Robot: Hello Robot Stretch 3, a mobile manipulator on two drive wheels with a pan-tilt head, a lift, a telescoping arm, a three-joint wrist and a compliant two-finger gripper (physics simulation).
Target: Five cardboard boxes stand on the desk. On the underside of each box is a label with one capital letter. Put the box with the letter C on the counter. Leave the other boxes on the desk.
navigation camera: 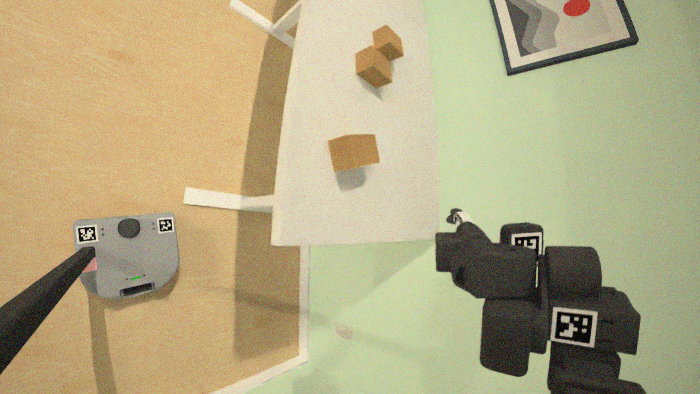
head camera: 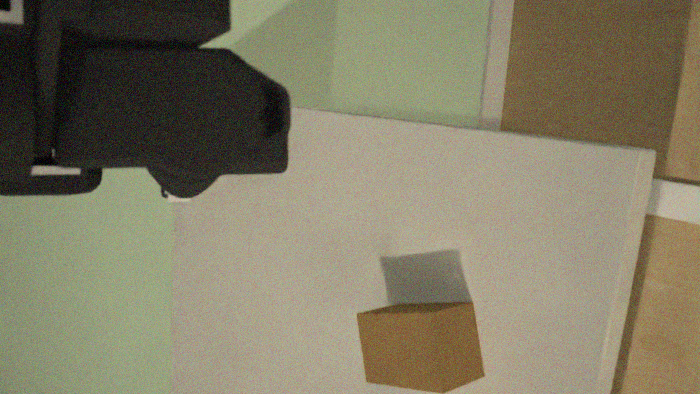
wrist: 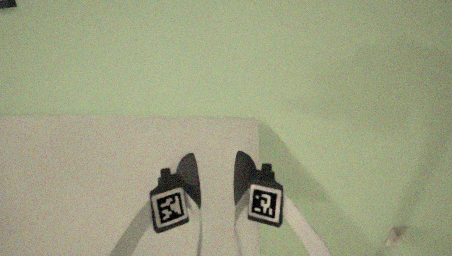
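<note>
My gripper is open in the wrist view, with a gap between its fingertips and no box there. The fingertips appear over the white desk, near its corner. A brown cardboard box stands on the desk at the end nearer the arm. Farther along in the navigation view stand two more boxes, one appearing to overlap the other. No label letter shows. The other two boxes and the counter do not show.
The dark wrist and arm are beside the desk's end, against the green wall. A framed picture hangs on that wall. White desk legs stick out over the wooden floor near my grey base.
</note>
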